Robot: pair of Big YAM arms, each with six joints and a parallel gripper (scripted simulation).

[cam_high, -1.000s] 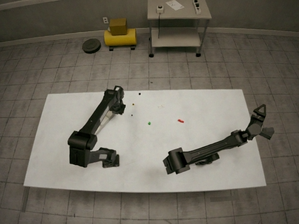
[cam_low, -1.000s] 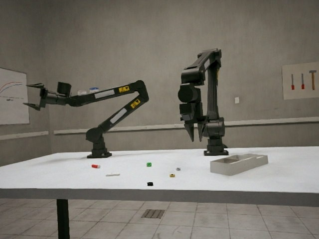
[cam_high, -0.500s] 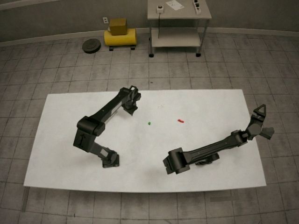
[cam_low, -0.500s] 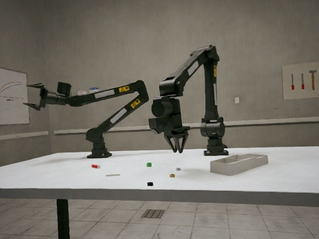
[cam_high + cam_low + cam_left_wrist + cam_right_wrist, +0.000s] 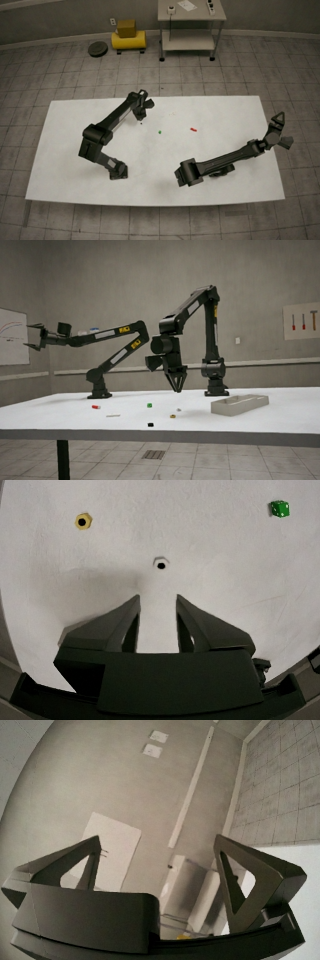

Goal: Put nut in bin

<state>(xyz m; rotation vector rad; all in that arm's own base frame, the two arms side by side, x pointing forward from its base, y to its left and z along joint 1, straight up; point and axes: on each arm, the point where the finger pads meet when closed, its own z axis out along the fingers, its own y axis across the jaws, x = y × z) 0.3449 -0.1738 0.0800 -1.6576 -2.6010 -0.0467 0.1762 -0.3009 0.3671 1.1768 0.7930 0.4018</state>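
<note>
The grey nut is 80 mm below my left hand. From my left hand the other things lie so: black nut (190 mm ahead, 80 mm below, 60 mm to the right); yellow nut (90 mm ahead, 80 mm below, 10 mm to the right); green cube (140 mm to the right, 80 mm behind, 70 mm below).
</note>
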